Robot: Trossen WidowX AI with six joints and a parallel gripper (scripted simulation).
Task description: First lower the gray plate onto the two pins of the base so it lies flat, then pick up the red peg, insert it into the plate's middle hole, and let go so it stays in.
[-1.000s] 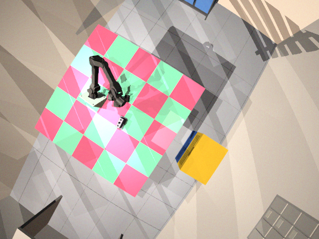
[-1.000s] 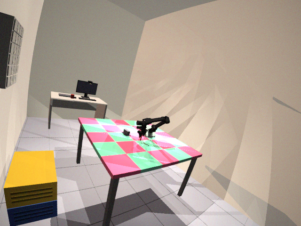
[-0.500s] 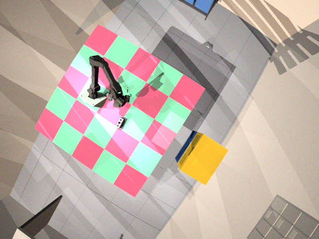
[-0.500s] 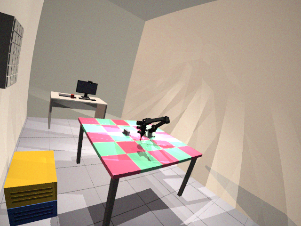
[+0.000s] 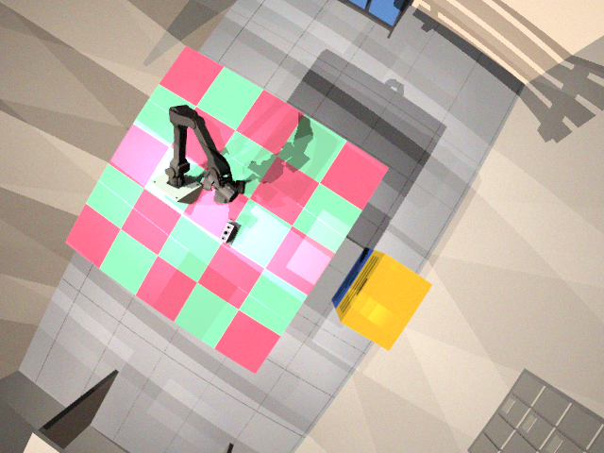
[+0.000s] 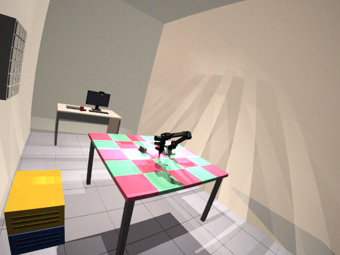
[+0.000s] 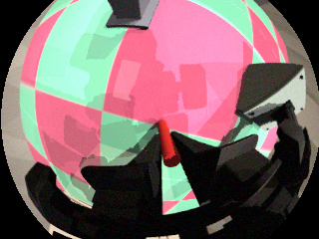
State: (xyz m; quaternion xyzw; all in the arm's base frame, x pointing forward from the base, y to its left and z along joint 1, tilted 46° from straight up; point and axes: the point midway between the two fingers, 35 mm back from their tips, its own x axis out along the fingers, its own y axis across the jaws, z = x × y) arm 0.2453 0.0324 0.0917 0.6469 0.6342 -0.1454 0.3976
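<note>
The gray plate is 80 mm ahead of my gripper tip and 200 mm to the right of it. From my gripper tip the other things lie so: dark base 80 mm ahead, 200 mm to the right, 40 mm below; then red peg right at my gripper tip.
</note>
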